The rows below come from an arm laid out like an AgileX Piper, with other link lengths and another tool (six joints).
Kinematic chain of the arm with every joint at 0, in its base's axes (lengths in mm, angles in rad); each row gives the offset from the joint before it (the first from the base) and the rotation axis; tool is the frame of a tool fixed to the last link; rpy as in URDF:
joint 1: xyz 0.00 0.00 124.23 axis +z
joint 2: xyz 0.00 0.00 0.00 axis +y
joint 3: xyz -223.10 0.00 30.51 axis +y
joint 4: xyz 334.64 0.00 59.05 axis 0.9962 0 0.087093
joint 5: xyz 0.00 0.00 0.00 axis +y
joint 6: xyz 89.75 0.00 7.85 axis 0.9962 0 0.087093
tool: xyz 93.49 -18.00 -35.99 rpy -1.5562 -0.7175 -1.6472
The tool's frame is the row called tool.
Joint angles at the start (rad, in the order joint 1, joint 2, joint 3, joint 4, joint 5, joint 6): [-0.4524, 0.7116, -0.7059, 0.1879, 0.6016, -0.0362]
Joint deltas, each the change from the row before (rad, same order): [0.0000, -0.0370, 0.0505, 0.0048, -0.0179, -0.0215]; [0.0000, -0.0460, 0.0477, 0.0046, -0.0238, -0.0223]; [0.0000, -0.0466, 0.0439, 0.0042, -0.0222, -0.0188]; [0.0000, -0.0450, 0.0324, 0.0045, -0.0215, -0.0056]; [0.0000, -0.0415, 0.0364, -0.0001, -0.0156, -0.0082]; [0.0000, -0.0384, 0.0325, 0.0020, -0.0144, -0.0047]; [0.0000, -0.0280, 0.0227, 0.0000, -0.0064, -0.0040]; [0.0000, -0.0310, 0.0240, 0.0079, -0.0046, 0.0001]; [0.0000, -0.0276, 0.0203, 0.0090, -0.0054, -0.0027]
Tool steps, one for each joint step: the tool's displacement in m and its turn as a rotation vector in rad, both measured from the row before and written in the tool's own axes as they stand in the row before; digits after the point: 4 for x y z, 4 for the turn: [-0.0053, 0.0090, 0.0014, 0.0037, 0.0044, -0.0157]; [-0.0029, 0.0056, -0.0010, 0.0172, 0.0159, -0.0167]; [-0.0022, 0.0044, -0.0017, 0.0190, 0.0177, -0.0138]; [-0.0002, 0.0004, -0.0034, 0.0263, 0.0219, -0.0008]; [-0.0018, 0.0036, -0.0019, 0.0145, 0.0154, -0.0073]; [-0.0017, 0.0028, -0.0017, 0.0150, 0.0139, -0.0021]; [-0.0014, 0.0023, -0.0015, 0.0085, 0.0084, -0.0037]; [-0.0025, 0.0017, -0.0017, 0.0113, 0.0046, 0.0069]; [-0.0018, 0.0009, -0.0016, 0.0124, 0.0052, 0.0051]
